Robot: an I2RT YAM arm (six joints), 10 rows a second.
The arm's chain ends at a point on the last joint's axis. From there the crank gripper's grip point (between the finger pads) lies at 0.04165 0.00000 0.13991 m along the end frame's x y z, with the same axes.
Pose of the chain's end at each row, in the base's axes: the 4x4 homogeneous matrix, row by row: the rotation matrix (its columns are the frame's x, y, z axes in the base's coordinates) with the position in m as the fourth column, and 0 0 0 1 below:
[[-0.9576 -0.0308 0.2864 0.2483], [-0.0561 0.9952 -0.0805 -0.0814], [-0.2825 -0.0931 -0.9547 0.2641], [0 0 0 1]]
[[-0.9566 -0.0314 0.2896 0.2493], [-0.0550 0.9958 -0.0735 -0.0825], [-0.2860 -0.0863 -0.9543 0.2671], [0 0 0 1]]
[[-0.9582 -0.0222 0.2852 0.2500], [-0.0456 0.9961 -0.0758 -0.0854], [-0.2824 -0.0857 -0.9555 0.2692], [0 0 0 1]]
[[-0.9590 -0.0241 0.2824 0.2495], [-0.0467 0.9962 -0.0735 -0.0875], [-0.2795 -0.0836 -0.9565 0.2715], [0 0 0 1]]
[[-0.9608 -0.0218 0.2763 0.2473], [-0.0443 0.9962 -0.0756 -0.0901], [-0.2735 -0.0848 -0.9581 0.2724], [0 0 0 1]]
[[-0.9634 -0.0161 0.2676 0.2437], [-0.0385 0.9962 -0.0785 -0.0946], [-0.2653 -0.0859 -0.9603 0.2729], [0 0 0 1]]
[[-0.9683 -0.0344 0.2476 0.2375], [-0.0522 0.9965 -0.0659 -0.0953], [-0.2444 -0.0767 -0.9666 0.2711], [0 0 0 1]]
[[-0.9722 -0.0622 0.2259 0.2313], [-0.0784 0.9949 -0.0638 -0.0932], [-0.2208 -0.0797 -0.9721 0.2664], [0 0 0 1]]
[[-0.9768 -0.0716 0.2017 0.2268], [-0.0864 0.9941 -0.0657 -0.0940], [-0.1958 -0.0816 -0.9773 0.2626], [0 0 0 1]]
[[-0.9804 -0.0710 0.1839 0.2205], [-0.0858 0.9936 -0.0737 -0.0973], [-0.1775 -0.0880 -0.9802 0.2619], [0 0 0 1]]
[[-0.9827 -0.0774 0.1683 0.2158], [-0.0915 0.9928 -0.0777 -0.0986], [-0.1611 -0.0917 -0.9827 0.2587], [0 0 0 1]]
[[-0.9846 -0.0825 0.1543 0.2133], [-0.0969 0.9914 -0.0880 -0.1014], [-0.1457 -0.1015 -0.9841 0.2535], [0 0 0 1]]
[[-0.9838 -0.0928 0.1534 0.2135], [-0.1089 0.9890 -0.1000 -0.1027], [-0.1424 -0.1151 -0.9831 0.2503], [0 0 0 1]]
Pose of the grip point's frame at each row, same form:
[[-0.9576 -0.0308 0.2864 0.2485], [-0.0561 0.9952 -0.0805 -0.0950], [-0.2825 -0.0931 -0.9547 0.1188], [0 0 0 1]]
[[-0.9566 -0.0314 0.2896 0.2500], [-0.0550 0.9958 -0.0735 -0.0951], [-0.2860 -0.0863 -0.9543 0.1217], [0 0 0 1]]
[[-0.9582 -0.0222 0.2852 0.2500], [-0.0456 0.9961 -0.0758 -0.0979], [-0.2824 -0.0857 -0.9555 0.1238], [0 0 0 1]]
[[-0.9590 -0.0241 0.2824 0.2491], [-0.0467 0.9962 -0.0735 -0.0997], [-0.2795 -0.0836 -0.9565 0.1260], [0 0 0 1]]
[[-0.9608 -0.0218 0.2763 0.2459], [-0.0443 0.9962 -0.0756 -0.1025], [-0.2735 -0.0848 -0.9581 0.1270], [0 0 0 1]]
[[-0.9634 -0.0161 0.2676 0.2410], [-0.0385 0.9962 -0.0785 -0.1072], [-0.2653 -0.0859 -0.9603 0.1275], [0 0 0 1]]
[[-0.9683 -0.0344 0.2476 0.2318], [-0.0522 0.9965 -0.0659 -0.1067], [-0.2444 -0.0767 -0.9666 0.1257], [0 0 0 1]]
[[-0.9722 -0.0622 0.2259 0.2224], [-0.0784 0.9949 -0.0638 -0.1054], [-0.2208 -0.0797 -0.9721 0.1212], [0 0 0 1]]
[[-0.9768 -0.0716 0.2017 0.2143], [-0.0864 0.9941 -0.0657 -0.1068], [-0.1958 -0.0816 -0.9773 0.1177], [0 0 0 1]]
[[-0.9804 -0.0710 0.1839 0.2054], [-0.0858 0.9936 -0.0737 -0.1112], [-0.1775 -0.0880 -0.9802 0.1174], [0 0 0 1]]
[[-0.9827 -0.0774 0.1683 0.1984], [-0.0915 0.9928 -0.0777 -0.1133], [-0.1611 -0.0917 -0.9827 0.1145], [0 0 0 1]]
[[-0.9846 -0.0825 0.1543 0.1939], [-0.0969 0.9914 -0.0880 -0.1177], [-0.1457 -0.1015 -0.9841 0.1097], [0 0 0 1]]
[[-0.9838 -0.0928 0.1534 0.1940], [-0.1089 0.9890 -0.1000 -0.1212], [-0.1424 -0.1151 -0.9831 0.1068], [0 0 0 1]]

